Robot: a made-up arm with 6 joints. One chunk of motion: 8 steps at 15 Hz.
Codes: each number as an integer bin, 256 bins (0 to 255) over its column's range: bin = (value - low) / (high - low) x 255, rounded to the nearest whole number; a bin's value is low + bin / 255 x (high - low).
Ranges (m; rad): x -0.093..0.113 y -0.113..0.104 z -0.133..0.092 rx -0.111..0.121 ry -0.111..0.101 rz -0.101..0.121
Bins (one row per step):
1: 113 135 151 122 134 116
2: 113 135 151 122 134 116
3: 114 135 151 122 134 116
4: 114 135 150 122 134 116
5: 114 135 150 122 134 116
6: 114 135 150 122 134 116
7: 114 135 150 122 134 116
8: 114 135 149 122 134 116
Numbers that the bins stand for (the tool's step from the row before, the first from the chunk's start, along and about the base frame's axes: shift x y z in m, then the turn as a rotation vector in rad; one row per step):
1: -0.00171 0.00188 0.00024 0.00000 0.00040 -0.00001
2: -0.00171 0.00188 0.00024 0.00000 0.00040 -0.00001
3: -0.00091 0.00188 0.00024 0.00000 0.00040 -0.00001
4: -0.00091 0.00188 -0.00065 0.00000 0.00040 -0.00001
5: -0.00091 0.00188 -0.00065 0.00000 0.00040 -0.00001
6: -0.00091 0.00188 -0.00065 0.00000 0.00040 -0.00001
7: -0.00091 0.00188 -0.00065 0.00000 0.00040 -0.00001
8: -0.00091 0.00188 -0.00153 0.00000 0.00040 -0.00001

